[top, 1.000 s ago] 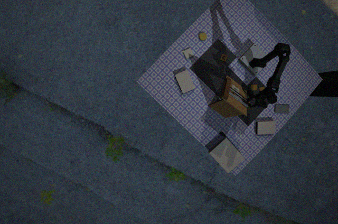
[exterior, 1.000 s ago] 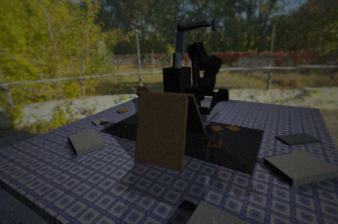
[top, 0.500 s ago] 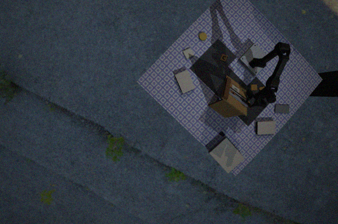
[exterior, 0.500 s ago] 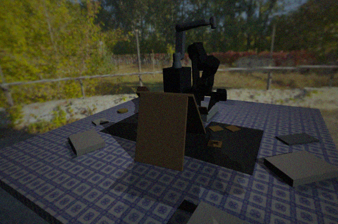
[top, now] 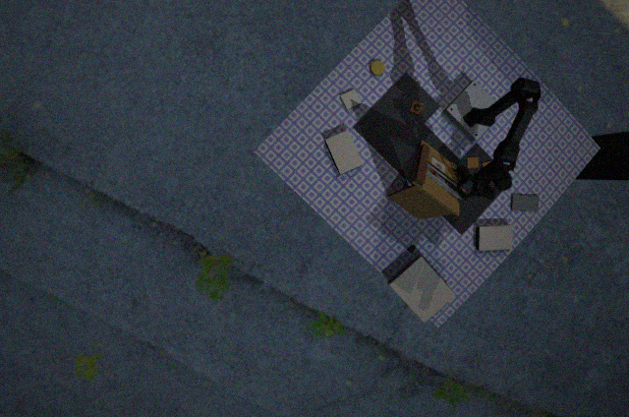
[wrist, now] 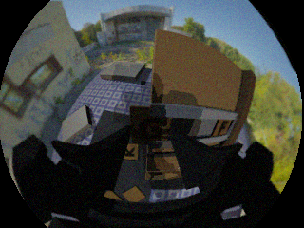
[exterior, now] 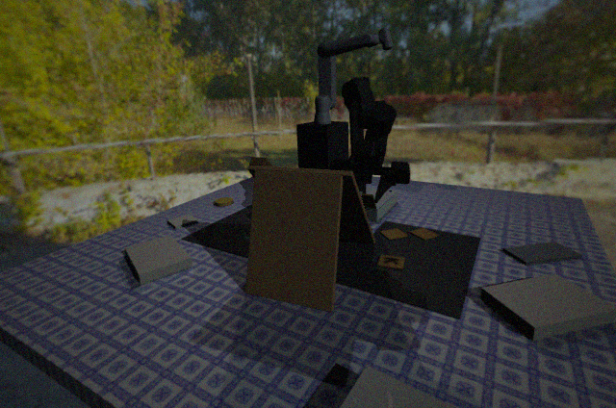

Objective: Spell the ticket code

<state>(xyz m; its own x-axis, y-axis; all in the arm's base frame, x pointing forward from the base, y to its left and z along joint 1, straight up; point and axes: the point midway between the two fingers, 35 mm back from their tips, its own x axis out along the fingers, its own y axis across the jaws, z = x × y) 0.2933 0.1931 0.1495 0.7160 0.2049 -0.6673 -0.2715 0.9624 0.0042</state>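
Now: gripper tip 15 cm to the left of the letter tile marked f and 4 cm short of it. Also, from my gripper tip: letter tile marked g: right at my gripper tip; brown letter board: 10 cm to the right, 7 cm below, 5 cm ahead; dark mat: 18 cm to the right, 17 cm below, 11 cm behind.
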